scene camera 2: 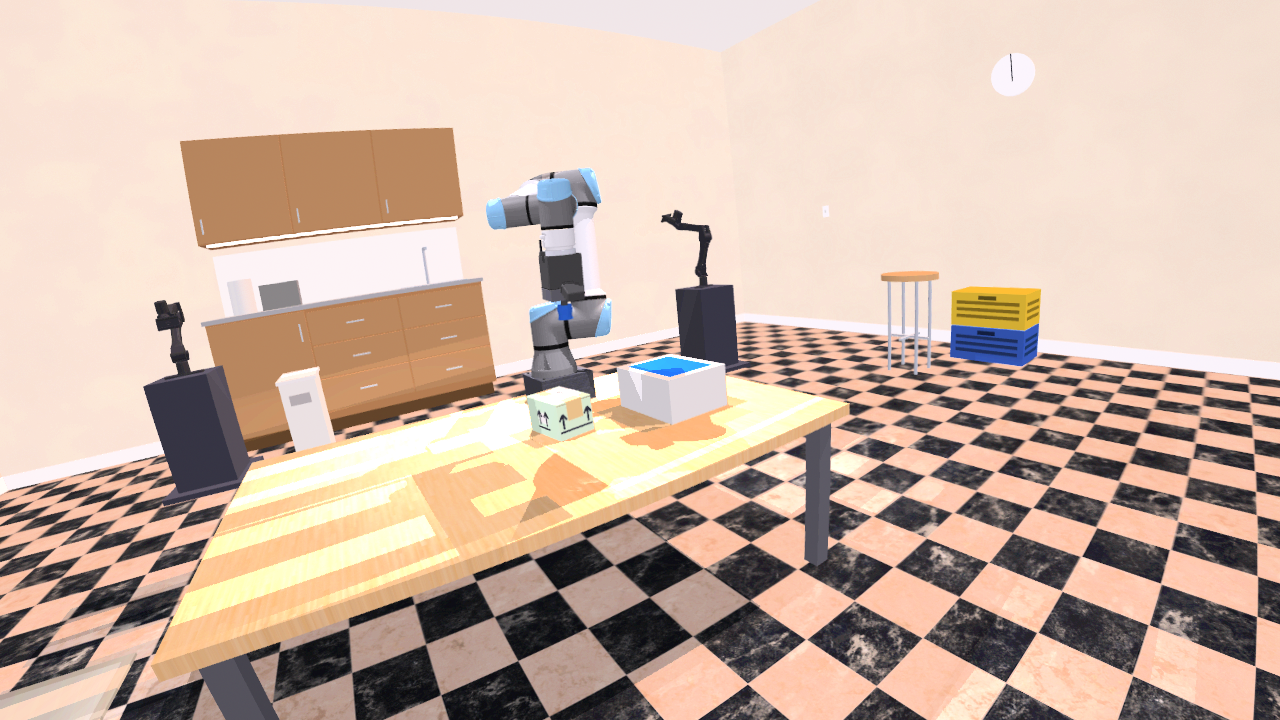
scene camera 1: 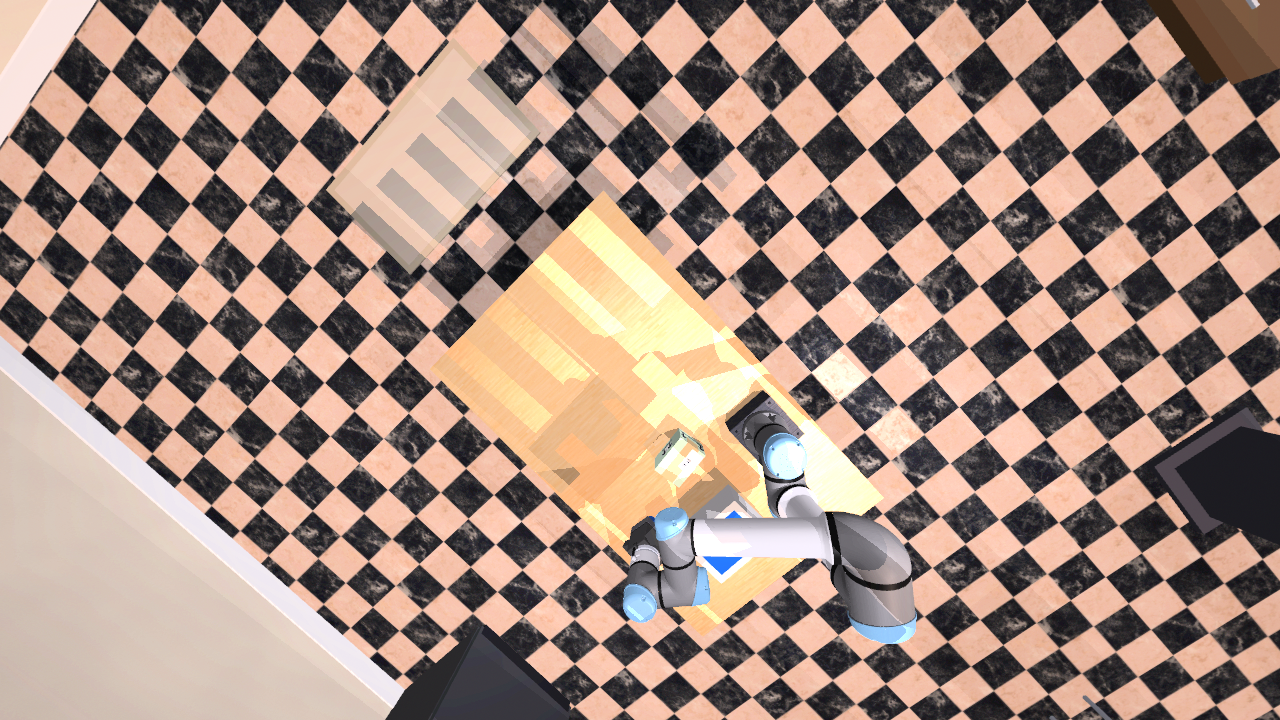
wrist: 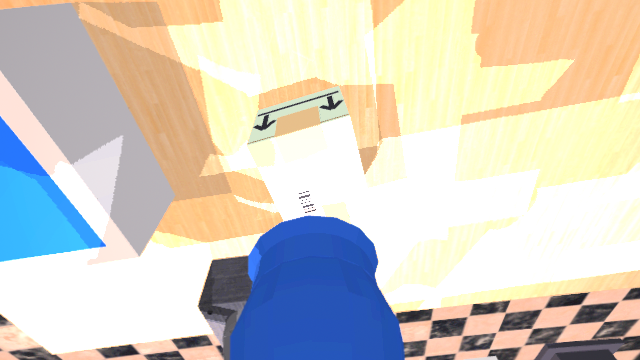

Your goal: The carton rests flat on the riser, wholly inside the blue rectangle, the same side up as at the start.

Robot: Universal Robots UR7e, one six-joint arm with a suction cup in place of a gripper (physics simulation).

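Frame: origin at the arm's base, x right, y ahead, z up, level; millimetres.
Seen in the pictures: hand, tool point: (scene camera 2: 565,318) (wrist: 313,268); arm's base, link origin: (scene camera 2: 554,372) (scene camera 1: 764,431).
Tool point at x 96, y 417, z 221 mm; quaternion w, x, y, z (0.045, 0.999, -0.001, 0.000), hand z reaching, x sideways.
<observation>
Pixels of each thing's top centre, then the offset from my tool point to it. Level surfaces: height alone.
- pale green carton, top centre: (wrist: 318,188) (scene camera 2: 557,395) (scene camera 1: 679,463) dz -215, dx +4, dy -130 mm
- riser, top centre: (scene camera 2: 669,365) (scene camera 1: 727,543) dz -193, dx -320, dy -74 mm
- blue rectangle, top centre: (scene camera 2: 669,365) (scene camera 1: 727,543) dz -193, dx -320, dy -74 mm
- wooden table, surface height: dz -313 mm
The pale green carton (scene camera 1: 680,454) (scene camera 2: 561,413) (wrist: 300,165) stands flat on the table beside the riser, its printed side arrows pointing up. Its top is washed out by bright light. The riser (scene camera 2: 673,399) (wrist: 115,100) is a white-grey block on the table. The blue rectangle (scene camera 1: 723,564) (scene camera 2: 671,365) (wrist: 40,210) lies on its top, partly hidden by the arm in scene camera 1. My blue suction cup (scene camera 2: 564,311) (wrist: 312,237) is off and holds nothing. It hangs clearly above carton height and covers the carton's near end in the wrist view.
The wooden table (scene camera 1: 572,295) (scene camera 2: 358,528) carries the arm's dark base (scene camera 1: 747,419) (scene camera 2: 581,383) behind the carton. The forearm (scene camera 1: 760,539) passes over the riser in scene camera 1. Two dark pedestals (scene camera 2: 196,429) (scene camera 2: 707,324) with small black arms stand beyond the table.
</observation>
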